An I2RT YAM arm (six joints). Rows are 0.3 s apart.
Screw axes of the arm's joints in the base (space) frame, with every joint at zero. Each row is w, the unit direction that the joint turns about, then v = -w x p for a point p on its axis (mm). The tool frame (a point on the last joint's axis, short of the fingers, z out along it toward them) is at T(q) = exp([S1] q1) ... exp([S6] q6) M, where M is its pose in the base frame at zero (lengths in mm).
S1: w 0 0 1 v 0.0 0.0 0.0
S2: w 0 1 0 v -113.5 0.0 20.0
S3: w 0 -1 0 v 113.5 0.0 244.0
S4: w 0 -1 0 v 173.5 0.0 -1.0
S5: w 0 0 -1 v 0.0 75.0 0.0
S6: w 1 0 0 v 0.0 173.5 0.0
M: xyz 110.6 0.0 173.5 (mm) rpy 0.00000 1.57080 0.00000 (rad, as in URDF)
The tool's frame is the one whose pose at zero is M.
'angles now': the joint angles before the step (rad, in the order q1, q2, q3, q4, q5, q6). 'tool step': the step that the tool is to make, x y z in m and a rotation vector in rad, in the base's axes. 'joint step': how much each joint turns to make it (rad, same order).
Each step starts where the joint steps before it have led.
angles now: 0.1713 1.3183 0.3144 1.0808 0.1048 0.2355
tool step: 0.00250 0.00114 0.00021 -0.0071 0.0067 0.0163
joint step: 0.0005 0.0081 0.0108 -0.0100 -0.0162 -0.0047
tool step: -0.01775 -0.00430 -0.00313 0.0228 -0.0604 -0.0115
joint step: -0.0039 -0.0412 -0.0806 0.1017 0.0088 0.0115
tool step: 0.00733 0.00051 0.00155 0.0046 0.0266 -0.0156
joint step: -0.0007 0.0143 0.0333 -0.0452 0.0159 0.0072
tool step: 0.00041 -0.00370 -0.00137 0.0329 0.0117 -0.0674
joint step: -0.0061 0.0015 -0.0003 -0.0085 0.0644 0.0283
